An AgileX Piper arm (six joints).
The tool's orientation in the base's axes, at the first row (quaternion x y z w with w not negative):
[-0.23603, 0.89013, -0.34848, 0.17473]
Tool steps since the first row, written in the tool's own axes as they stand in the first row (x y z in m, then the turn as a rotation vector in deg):
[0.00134, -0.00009, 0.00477, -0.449, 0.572, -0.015]
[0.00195, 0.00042, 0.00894, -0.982, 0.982, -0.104]
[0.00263, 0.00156, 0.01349, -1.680, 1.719, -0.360]
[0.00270, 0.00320, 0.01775, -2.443, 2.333, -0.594]
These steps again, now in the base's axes. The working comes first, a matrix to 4 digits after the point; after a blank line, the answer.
The tool's axes in the first row as the columns of a matrix, in the base's axes (used below as rounded here):
[-0.8275, -0.2984, 0.4756]
[-0.5420, 0.6457, -0.5379]
[-0.1466, -0.7029, -0.6961]

[0.00119, -0.00335, -0.00345, 0.194, 0.621, -0.326]
[0.00251, -0.00559, -0.00680, 0.470, 1.222, -0.474]
[0.00377, -0.00767, -0.01087, 0.706, 2.214, -0.711]
[0.00525, -0.00894, -0.01500, 1.043, 3.150, -0.868]

